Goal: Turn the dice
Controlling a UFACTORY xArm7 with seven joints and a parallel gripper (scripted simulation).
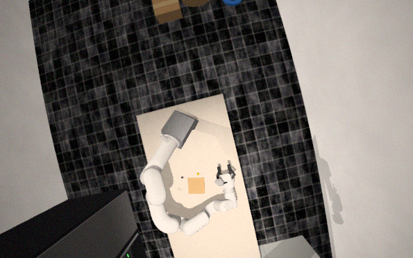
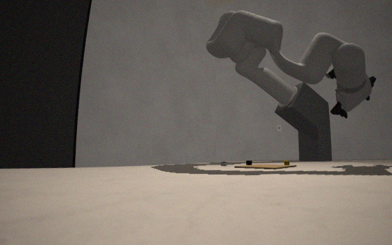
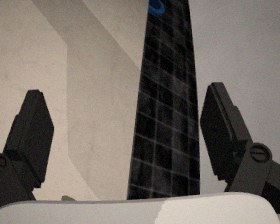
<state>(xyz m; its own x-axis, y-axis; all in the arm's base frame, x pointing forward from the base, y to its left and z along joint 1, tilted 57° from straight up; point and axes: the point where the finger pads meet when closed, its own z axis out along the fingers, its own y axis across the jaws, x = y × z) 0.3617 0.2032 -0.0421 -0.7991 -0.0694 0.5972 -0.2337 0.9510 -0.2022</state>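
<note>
My hand is 440 mm to the left of the pale die and 190 mm above it. From my hand the other things lie so: tan mat 50 mm ahead, 300 mm to the right, 190 mm below; yellow die 20 mm behind, 230 mm to the right, 190 mm below; black die 70 mm behind, 360 mm to the right, 190 mm below.
</note>
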